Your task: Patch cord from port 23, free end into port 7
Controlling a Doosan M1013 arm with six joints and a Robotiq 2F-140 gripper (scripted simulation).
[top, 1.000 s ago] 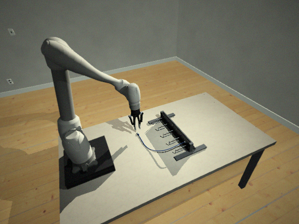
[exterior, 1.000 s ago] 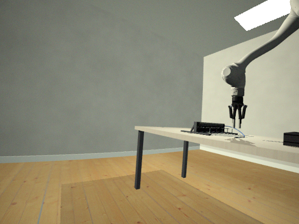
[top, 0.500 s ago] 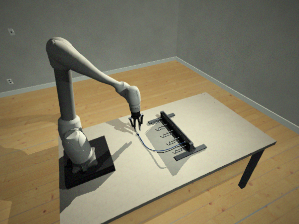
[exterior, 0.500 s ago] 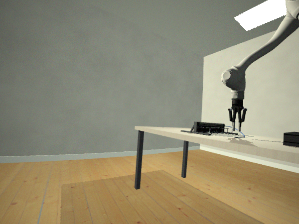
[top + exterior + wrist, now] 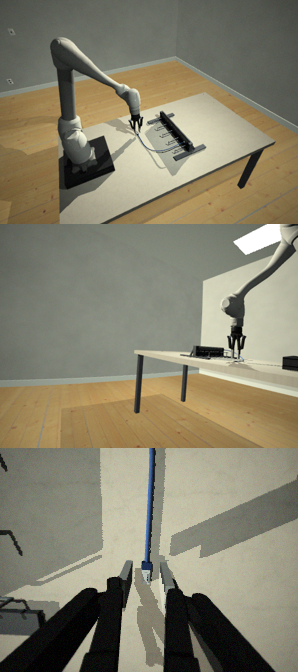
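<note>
The cord plug lies 50 mm below my hand and 10 mm to the left of it.
</note>
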